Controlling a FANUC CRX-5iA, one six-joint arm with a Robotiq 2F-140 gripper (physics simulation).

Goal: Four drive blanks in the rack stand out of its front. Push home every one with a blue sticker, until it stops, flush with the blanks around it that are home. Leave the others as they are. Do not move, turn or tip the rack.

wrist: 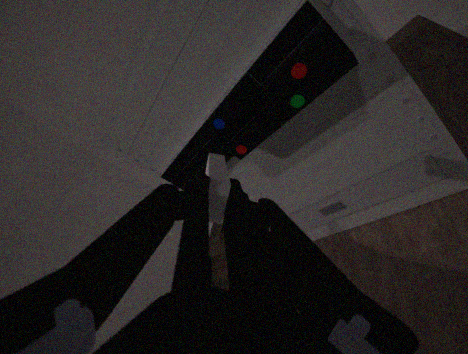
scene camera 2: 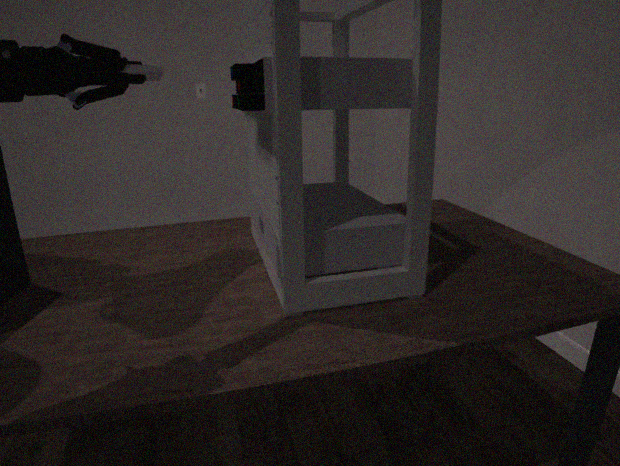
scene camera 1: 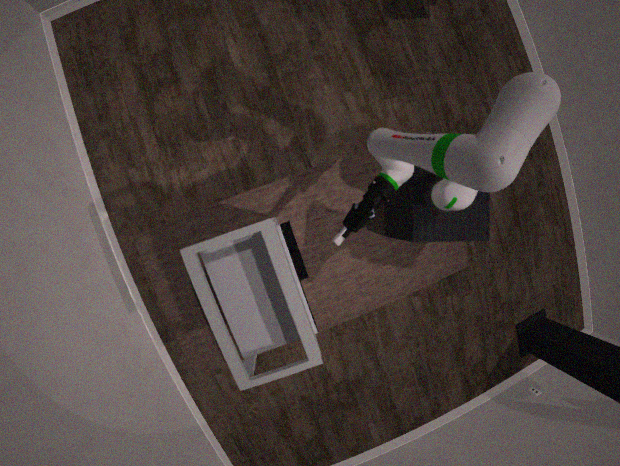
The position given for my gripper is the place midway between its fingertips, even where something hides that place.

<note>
I see my gripper (scene camera 2: 161, 73) and a grey rack (scene camera 1: 255, 271).
The grey rack is seen too in the wrist view (wrist: 315, 112). My gripper also shows in the wrist view (wrist: 213, 168) and in scene camera 1 (scene camera 1: 335, 243).
</note>
